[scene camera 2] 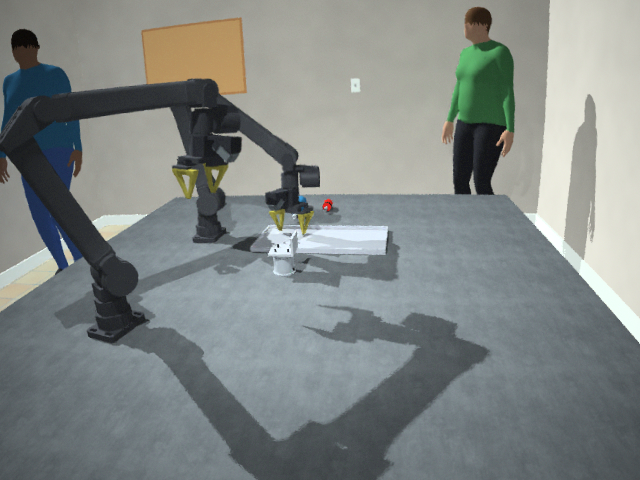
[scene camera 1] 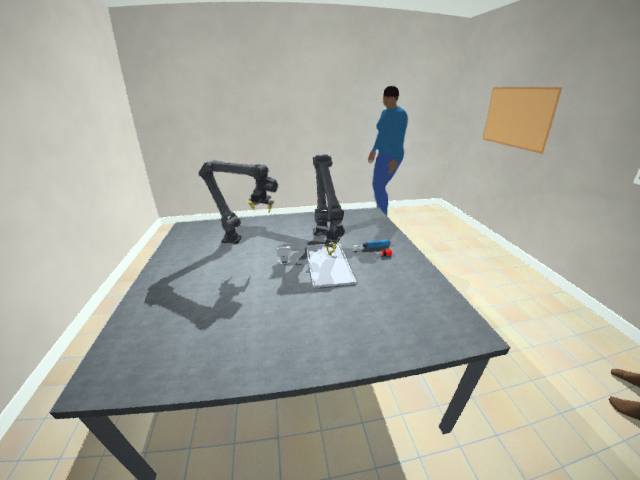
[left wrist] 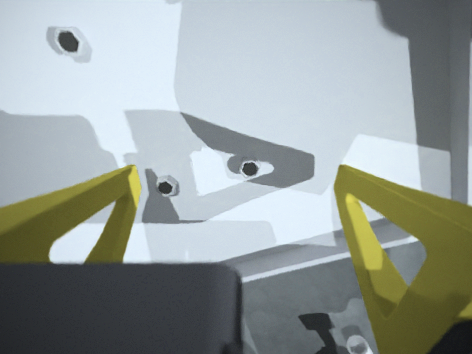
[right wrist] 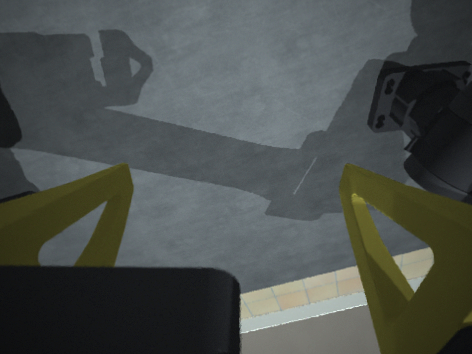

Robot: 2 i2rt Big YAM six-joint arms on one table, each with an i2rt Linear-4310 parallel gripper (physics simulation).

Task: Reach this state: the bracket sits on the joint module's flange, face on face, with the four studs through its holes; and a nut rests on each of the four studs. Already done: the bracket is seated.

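Places are measured from the left arm's base along level axes (x ahead, y left, z up), in millimetres.
Pixels of known places: left gripper, fingertip midpoint: (scene camera 2: 292, 232) (scene camera 1: 331, 251) (left wrist: 237, 176); right gripper, fingertip midpoint: (scene camera 2: 201, 195) (scene camera 1: 261, 212) (right wrist: 236, 175); left arm's base, origin of the base link: (scene camera 2: 209, 236); right arm's base, origin of the base link: (scene camera 2: 117, 327) (scene camera 1: 231, 240) (right wrist: 414, 96).
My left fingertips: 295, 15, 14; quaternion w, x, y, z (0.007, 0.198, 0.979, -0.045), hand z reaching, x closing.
Ahead of a thing's pixels: the offset from my left fingertips to its top centre, as dx, dy, dz. "spot": to the spot under its first point. Level surfaces: height alone.
The joint module with the bracket on top @[spot: +79, -292, +60] (scene camera 1: 283, 253) stands on the table just left of the white tray @[+109, -40, +2] (scene camera 1: 330, 266); it also shows in scene camera 2 (scene camera 2: 282, 255). My left gripper (scene camera 1: 330, 250) hangs open and empty low over the tray's near-arm end @[spot: -44, +163, -14] (scene camera 2: 290, 221). In the left wrist view, its yellow fingers (left wrist: 236, 178) stand wide apart above the tray floor. Three nuts lie there: one between the fingers (left wrist: 249, 168), one by the left finger (left wrist: 166, 187) and one far off at the top left (left wrist: 68, 41). My right gripper (scene camera 1: 260, 205) is open and empty, high above bare table @[dz -14] (right wrist: 234, 171).
A blue tool @[spot: -19, +292, +15] (scene camera 1: 376, 244) and a small red thing @[+73, +308, +20] (scene camera 1: 386, 252) lie right of the tray. A person in blue (scene camera 1: 389, 144) stands behind the table and a person in green (scene camera 2: 483, 98) at its far side. The left arm's base (right wrist: 426, 110) shows in the right wrist view.
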